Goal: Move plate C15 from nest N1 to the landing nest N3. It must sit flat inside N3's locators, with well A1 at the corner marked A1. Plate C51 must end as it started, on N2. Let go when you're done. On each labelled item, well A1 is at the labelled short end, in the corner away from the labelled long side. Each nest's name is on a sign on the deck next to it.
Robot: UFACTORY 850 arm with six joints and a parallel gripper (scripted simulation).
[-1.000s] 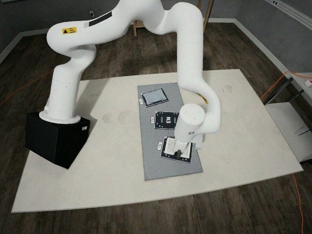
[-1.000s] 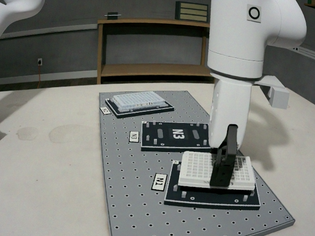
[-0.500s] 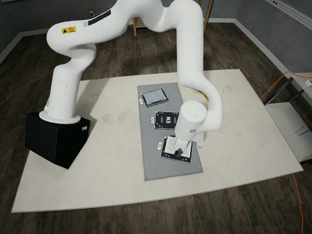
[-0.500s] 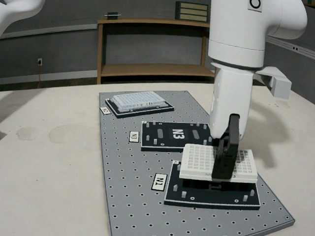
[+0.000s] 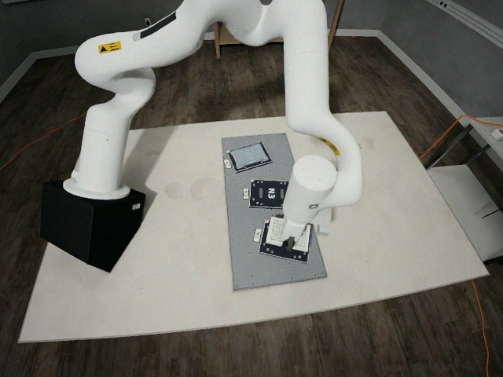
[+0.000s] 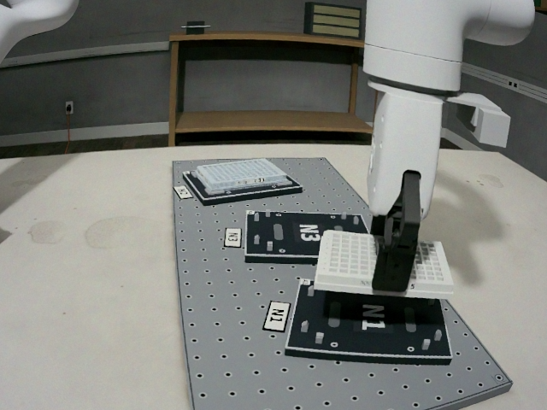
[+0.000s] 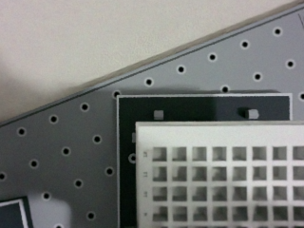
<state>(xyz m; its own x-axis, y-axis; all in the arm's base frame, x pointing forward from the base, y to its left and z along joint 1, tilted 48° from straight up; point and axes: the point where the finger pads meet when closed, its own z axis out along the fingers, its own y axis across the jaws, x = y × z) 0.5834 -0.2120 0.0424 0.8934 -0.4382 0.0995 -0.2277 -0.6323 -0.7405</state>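
The nest N3 is 4 cm behind my hand, 19 cm to the left of it and 8 cm below it. From my hand the other things lie so: white well plate C15: 1 cm below; then clear plate C51: 12 cm behind, 37 cm to the left, 7 cm below; then nest N1: 8 cm below.
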